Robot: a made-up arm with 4 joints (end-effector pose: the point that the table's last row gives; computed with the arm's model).
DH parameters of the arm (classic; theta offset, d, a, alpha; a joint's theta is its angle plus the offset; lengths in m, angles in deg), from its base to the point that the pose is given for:
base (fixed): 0 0.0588 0 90
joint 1: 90 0.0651 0.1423 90
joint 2: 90 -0.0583 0.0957 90
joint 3: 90 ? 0.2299 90
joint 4: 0 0.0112 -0.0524 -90
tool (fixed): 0 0.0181 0 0
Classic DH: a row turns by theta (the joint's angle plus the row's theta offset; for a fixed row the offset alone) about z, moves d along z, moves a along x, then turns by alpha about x.
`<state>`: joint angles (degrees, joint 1 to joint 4).
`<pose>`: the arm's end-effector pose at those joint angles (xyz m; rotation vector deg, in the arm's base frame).
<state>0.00 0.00 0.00 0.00</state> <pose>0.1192 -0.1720 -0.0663 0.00 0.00 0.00</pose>
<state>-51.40 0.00 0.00 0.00</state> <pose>-0.0234 -0.1720 -0.1124 0.00 51.40 0.00</pose>
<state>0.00 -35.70 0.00 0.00</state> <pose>0.1192 -0.3080 0.0463 -35.70 0.00 0.00</pose>
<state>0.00 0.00 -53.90 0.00</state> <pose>0.0372 -0.3108 -0.0663 0.00 0.00 -53.90</pose>
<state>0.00 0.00 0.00 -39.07</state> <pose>0.1423 -0.1720 -0.0373 0.00 39.07 0.00</pose>
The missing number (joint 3, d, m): -0.2855
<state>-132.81 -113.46 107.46 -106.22</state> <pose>0.1543 -0.3482 0.0879 47.60 6.23 -68.23</pose>
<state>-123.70 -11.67 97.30 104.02</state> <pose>-0.1389 -0.0078 0.2425 93.01 24.56 -31.52</pose>
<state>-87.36 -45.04 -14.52 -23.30</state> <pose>0.0814 -0.3494 -0.0594 -51.84 98.02 13.84</pose>
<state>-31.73 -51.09 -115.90 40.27</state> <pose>-0.0477 -0.4606 0.2597 -89.90 -56.68 -68.58</pose>
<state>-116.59 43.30 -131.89 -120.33</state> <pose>-0.1022 -0.1056 0.3876 -24.92 -24.15 118.06</pose>
